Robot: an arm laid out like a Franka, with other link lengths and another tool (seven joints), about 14 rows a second.
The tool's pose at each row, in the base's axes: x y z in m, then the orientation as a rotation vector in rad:
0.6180, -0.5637, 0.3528, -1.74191, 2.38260, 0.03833
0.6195, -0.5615, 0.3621, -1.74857, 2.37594, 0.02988
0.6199, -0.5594, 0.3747, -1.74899, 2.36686, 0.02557
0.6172, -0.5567, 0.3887, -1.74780, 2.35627, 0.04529
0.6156, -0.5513, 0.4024, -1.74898, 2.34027, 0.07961
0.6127, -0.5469, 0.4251, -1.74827, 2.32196, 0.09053
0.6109, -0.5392, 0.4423, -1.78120, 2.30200, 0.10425
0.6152, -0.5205, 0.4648, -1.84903, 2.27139, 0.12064
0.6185, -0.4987, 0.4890, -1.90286, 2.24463, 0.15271
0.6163, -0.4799, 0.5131, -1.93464, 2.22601, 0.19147
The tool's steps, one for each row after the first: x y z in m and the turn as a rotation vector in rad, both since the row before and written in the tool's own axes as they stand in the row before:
-0.0041, -0.0016, -0.0086, 0.00494, 0.00183, -0.00681
-0.0042, -0.0010, -0.0120, 0.00618, -0.00421, -0.00420
-0.0042, 0.0019, -0.0138, -0.00570, -0.01536, -0.00235
-0.0072, 0.0018, -0.0128, -0.01259, -0.02345, -0.00484
-0.0080, 0.0021, -0.0218, 0.00194, -0.01674, -0.00661
-0.0106, 0.0024, -0.0155, -0.01299, -0.00312, -0.02472
-0.0237, -0.0012, -0.0176, -0.02535, 0.00622, -0.04687
-0.0267, -0.0003, -0.0190, -0.03021, -0.00299, -0.03651
-0.0229, 0.0042, -0.0199, -0.02785, -0.01062, -0.02133

